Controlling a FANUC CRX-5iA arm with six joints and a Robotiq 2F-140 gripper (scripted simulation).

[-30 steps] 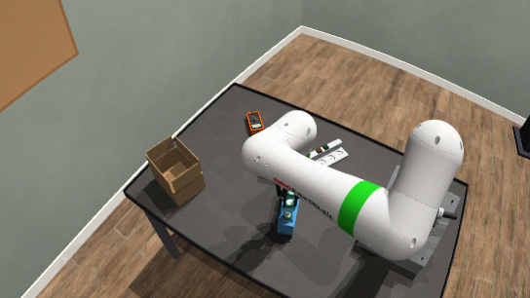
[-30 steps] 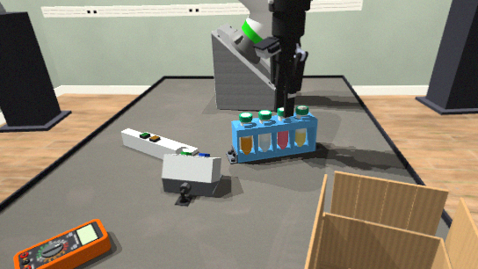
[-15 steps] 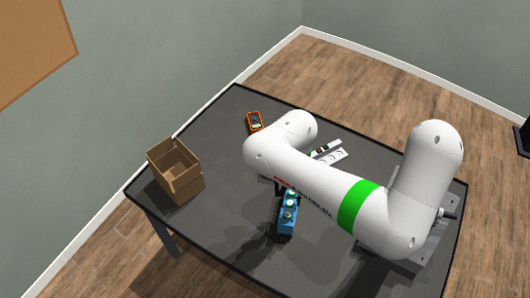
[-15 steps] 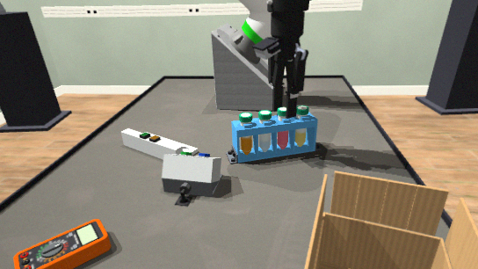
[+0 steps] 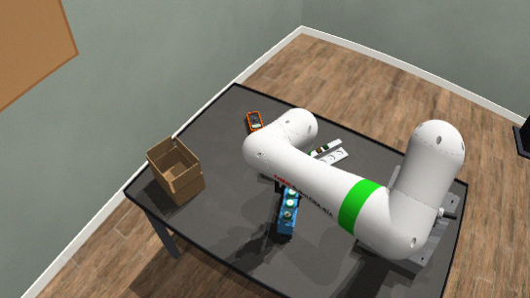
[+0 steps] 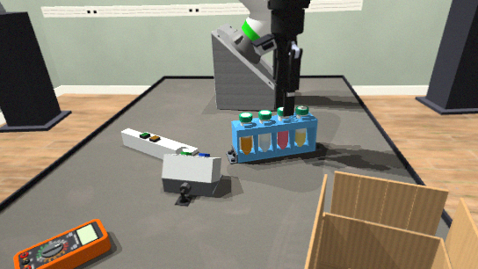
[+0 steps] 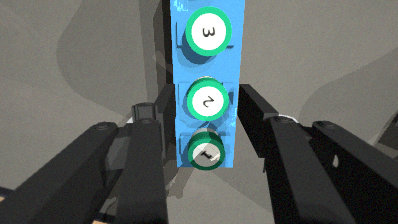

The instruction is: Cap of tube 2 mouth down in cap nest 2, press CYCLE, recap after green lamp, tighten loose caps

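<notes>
The cap 2 is 30 mm below my hand. The rest, counted from my hand: cap 1: 50 mm to the left, 30 mm below, 10 mm behind; then cap 4: 100 mm to the right, 30 mm below, 20 mm ahead; then cap 3: 50 mm to the right, 30 mm below, 10 mm ahead.
</notes>
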